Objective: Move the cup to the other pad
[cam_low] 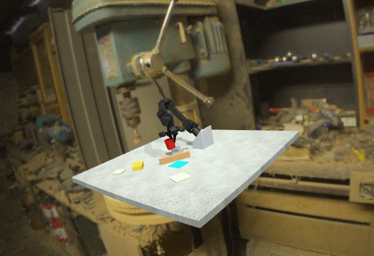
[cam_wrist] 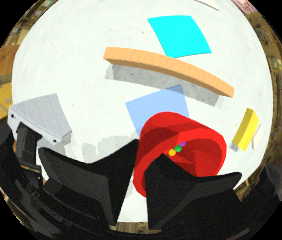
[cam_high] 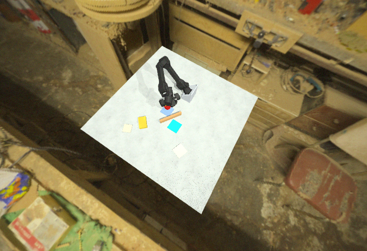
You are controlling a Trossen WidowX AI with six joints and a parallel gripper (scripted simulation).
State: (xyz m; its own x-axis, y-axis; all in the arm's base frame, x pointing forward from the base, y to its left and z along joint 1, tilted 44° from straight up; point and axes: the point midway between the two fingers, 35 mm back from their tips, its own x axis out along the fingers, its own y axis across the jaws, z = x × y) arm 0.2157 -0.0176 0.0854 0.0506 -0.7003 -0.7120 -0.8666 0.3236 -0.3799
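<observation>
Right now my gripper tip is 140 mm to the right of the cyan pad, 130 mm short of it and 110 mm above it. Round my gripper tip: wooden bar: 90 mm below, 80 mm ahead, 60 mm to the left; then yellow block: 270 mm ahead, 140 mm to the right, 90 mm below; then red cup: 30 mm ahead, 20 mm to the right.
</observation>
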